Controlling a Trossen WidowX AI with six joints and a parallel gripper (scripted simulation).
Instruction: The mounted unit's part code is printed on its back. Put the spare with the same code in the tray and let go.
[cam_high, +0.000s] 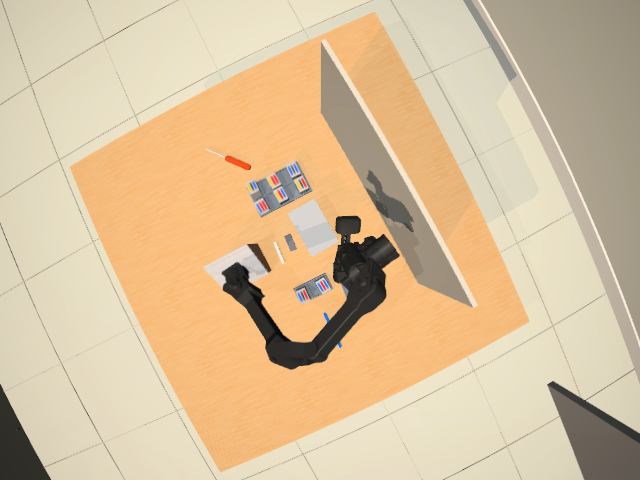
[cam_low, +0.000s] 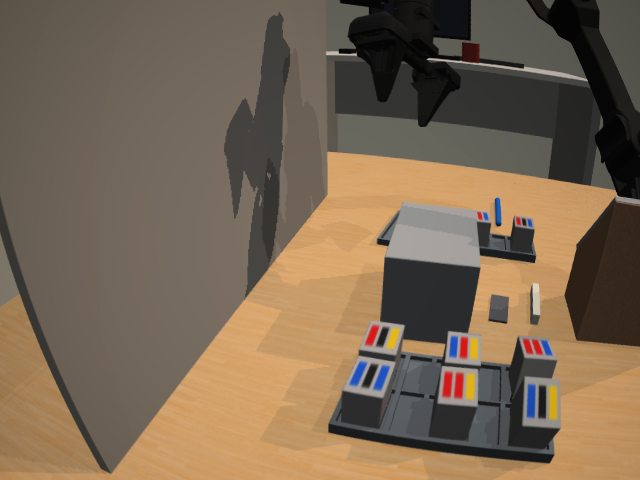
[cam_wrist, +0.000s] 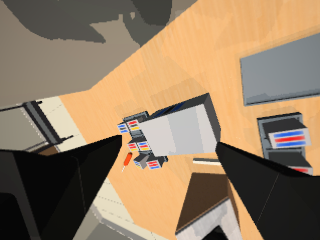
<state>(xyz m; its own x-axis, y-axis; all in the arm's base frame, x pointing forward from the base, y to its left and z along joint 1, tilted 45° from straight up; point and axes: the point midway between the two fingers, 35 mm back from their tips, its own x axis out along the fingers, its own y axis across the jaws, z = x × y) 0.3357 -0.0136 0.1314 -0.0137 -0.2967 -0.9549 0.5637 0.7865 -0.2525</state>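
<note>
Right now the red-black-yellow spare is 22 cm to the left of my gripper tip and 18 cm below it. From my gripper tip the other things lie so: flat grey tray (22 cm below, 14 cm to the right, 2 cm behind); then tall grey panel (18 cm ahead, 5 cm to the left, 1 cm above); then grey mounted unit (17 cm below, 8 cm to the left, 5 cm behind).
</note>
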